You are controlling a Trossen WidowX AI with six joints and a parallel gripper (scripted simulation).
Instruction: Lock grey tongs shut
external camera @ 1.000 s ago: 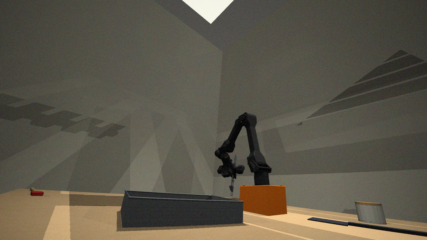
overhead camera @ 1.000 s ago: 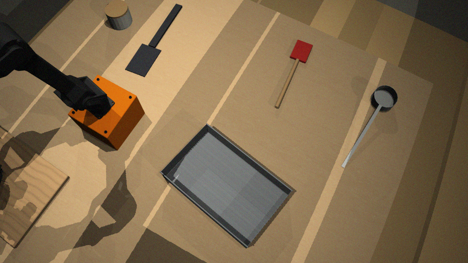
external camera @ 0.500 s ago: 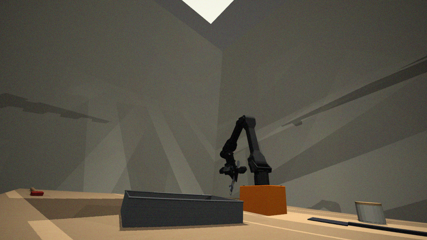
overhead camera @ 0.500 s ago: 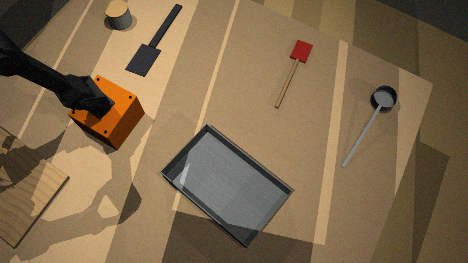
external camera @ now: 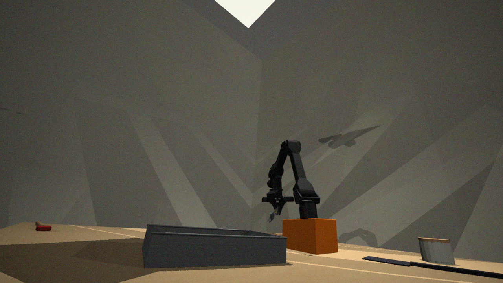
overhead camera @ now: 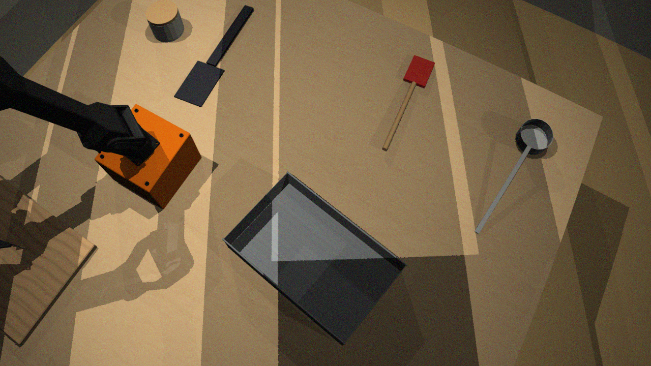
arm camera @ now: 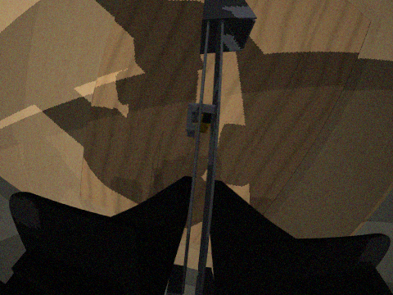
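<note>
Now: gripper tip 110 mm above the wooden board and 10 mm short of it. The rest, counted from my gripper tip: black spatula 650 mm to the left, 120 mm below, 40 mm ahead; then grey roasting tin 540 mm ahead, 410 mm to the left, 90 mm below; then lidded pot 650 mm to the left, 130 mm behind, 90 mm below.
</note>
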